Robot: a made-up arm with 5 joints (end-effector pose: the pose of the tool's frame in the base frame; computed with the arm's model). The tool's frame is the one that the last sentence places.
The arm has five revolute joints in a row. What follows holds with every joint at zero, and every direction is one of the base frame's.
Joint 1 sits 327.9 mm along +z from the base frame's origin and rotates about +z.
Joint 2 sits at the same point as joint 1 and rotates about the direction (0, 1, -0.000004).
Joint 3 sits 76 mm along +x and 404 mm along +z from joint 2 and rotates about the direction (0, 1, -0.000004).
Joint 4 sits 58.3 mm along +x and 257.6 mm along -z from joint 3 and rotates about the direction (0, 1, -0.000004).
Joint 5 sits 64.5 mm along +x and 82.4 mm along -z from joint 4 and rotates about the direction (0, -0.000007, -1).
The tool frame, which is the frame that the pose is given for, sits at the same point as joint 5; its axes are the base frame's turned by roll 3.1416, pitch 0 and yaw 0 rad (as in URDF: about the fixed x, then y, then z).
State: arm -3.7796 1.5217 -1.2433 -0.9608 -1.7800
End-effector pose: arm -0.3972 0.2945 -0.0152 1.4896 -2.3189 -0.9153
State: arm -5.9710 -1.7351 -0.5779 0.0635 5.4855
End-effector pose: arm -0.2255 -0.0728 0.6558 1.0158 0.6297 2.4260
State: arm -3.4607 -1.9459 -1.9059 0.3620 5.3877
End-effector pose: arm 0.6691 -0.2211 0.4634 -0.1053 0.3551 -1.2017
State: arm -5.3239 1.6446 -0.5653 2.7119 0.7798
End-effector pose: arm 0.1126 0.1606 0.1540 -0.7015 -0.0631 -1.3494
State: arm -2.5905 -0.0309 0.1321 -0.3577 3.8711
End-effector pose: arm -0.1523 -0.0936 0.4085 2.9610 -0.2648 -0.3074
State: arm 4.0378 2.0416 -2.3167 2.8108 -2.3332
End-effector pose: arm -0.2197 -0.2747 -0.1242 -0.6592 -0.0290 -1.3896
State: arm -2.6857 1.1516 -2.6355 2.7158 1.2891
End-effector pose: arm -0.5435 -0.2665 0.3704 0.8468 1.9137 1.1345
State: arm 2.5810 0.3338 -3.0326 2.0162 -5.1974
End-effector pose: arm -0.3082 0.1935 0.9192 -1.8133 -1.6812 0.2280
